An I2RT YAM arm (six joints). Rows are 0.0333 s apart.
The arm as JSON. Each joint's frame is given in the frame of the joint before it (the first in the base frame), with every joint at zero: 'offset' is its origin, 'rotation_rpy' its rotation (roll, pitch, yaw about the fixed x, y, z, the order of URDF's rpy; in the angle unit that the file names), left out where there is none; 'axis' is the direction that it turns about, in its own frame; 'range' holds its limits. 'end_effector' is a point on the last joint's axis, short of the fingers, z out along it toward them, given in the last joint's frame.
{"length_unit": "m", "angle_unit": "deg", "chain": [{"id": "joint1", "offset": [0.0, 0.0, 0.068], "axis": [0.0, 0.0, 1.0], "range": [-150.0, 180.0]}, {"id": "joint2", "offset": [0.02, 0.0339, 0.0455], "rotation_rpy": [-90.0, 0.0, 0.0], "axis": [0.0, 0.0, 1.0], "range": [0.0, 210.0]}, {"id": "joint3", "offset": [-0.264, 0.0, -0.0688], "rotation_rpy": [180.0, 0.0, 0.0], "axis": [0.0, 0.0, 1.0], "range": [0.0, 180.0]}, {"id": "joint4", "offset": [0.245, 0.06, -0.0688], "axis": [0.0, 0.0, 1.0], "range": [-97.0, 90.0]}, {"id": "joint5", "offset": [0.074, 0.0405, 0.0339], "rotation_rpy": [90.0, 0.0, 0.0], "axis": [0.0, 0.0, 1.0], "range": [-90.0, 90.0]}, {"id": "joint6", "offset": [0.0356, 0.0, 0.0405], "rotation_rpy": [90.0, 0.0, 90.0], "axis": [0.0, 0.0, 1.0], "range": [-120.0, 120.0]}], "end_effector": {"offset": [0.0, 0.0, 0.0], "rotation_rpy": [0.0, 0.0, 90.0]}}
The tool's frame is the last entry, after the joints.
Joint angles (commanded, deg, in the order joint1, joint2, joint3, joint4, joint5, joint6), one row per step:
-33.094, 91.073, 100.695, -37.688, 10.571, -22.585
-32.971, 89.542, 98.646, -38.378, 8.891, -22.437
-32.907, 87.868, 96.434, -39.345, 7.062, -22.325
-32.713, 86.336, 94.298, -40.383, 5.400, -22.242
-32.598, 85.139, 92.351, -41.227, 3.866, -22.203
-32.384, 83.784, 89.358, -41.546, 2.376, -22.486
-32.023, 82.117, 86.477, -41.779, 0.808, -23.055
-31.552, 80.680, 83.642, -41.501, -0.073, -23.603
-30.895, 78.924, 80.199, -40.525, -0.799, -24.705
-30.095, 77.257, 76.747, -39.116, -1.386, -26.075
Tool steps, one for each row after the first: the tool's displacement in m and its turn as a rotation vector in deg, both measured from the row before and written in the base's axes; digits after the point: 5 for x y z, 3 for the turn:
-0.00498, 0.00536, -0.00416, 1.428, 0.483, 1.527
-0.00597, 0.00567, -0.00492, 1.659, 0.700, 1.592
-0.00521, 0.00592, -0.00555, 1.676, 0.862, 1.566
-0.00410, 0.00453, -0.00608, 1.593, 0.868, 1.377
-0.00377, 0.00492, -0.01047, 1.585, 1.329, 1.597
-0.00480, 0.00651, -0.00824, 1.186, 0.981, 1.958
-0.00349, 0.00578, -0.00855, 0.685, 0.897, 1.503
-0.00378, 0.00686, -0.00963, 0.021, 0.809, 1.914
-0.00295, 0.00694, -0.00976, -0.413, 0.649, 2.123

